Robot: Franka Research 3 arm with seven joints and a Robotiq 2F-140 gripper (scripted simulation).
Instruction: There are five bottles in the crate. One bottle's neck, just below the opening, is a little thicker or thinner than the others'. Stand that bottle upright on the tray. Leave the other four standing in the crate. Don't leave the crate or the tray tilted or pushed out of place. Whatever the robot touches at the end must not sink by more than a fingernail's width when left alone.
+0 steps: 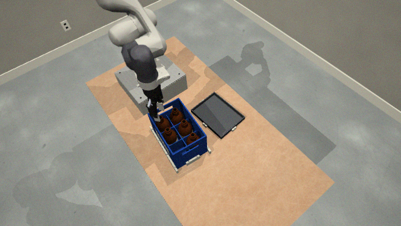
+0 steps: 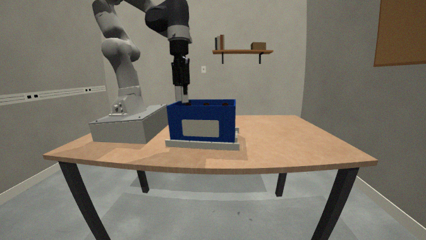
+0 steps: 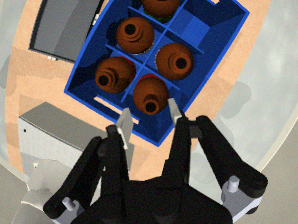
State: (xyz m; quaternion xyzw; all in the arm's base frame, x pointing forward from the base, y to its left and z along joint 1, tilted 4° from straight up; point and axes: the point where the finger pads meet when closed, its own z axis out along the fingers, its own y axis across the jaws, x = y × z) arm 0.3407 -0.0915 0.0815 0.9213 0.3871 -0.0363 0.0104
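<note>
Right now my hand is 13 cm above the bottle. Also, from my hand: blue crate: 9 cm ahead, 5 cm to the left, 13 cm below; dark grey tray: 6 cm ahead, 31 cm to the left, 20 cm below.
</note>
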